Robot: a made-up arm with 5 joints.
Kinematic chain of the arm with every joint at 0, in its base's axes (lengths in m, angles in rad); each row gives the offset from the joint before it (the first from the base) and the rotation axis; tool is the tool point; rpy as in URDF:
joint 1: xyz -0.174 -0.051 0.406 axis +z
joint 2: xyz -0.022 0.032 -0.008 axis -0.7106 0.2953 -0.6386
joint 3: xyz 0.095 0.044 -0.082 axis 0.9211 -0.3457 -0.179
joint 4: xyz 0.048 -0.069 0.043 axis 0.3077 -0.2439 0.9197
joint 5: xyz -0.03 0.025 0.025 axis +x
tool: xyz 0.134 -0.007 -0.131 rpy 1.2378 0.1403 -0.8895
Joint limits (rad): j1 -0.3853..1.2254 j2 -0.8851..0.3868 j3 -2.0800..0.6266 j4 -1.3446..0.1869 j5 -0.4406..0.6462
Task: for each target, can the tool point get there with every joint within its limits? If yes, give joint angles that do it. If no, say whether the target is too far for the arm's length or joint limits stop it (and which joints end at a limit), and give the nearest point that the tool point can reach.
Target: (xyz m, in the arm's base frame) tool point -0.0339 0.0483 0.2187
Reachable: yes | joints 0.8746 -0.1402 0.3418 -0.8568 -0.2950
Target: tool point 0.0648 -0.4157 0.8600
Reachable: no: too far | nearest point -0.0455 -0.1675 0.4478 | short by 0.494 m
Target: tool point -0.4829 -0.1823 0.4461
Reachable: no: joint limits stop it (at a limit: joint 1, joint 2, joint 4, joint 5) | nearest point -0.2029 -0.2058 0.3442 | short by 0.299 m
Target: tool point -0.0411 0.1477 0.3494
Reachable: yes | joints 0.8443 -0.3502 -1.4230 -0.6372 0.1685
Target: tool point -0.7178 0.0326 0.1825
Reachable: no: too far | nearest point -0.3810 0.1564 0.3560 | short by 0.399 m
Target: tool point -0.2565 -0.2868 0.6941
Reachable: no: joint limits stop it (at a limit: joint 1, joint 2, joint 4, joint 5) | nearest point -0.1324 -0.1803 0.4364 | short by 0.305 m
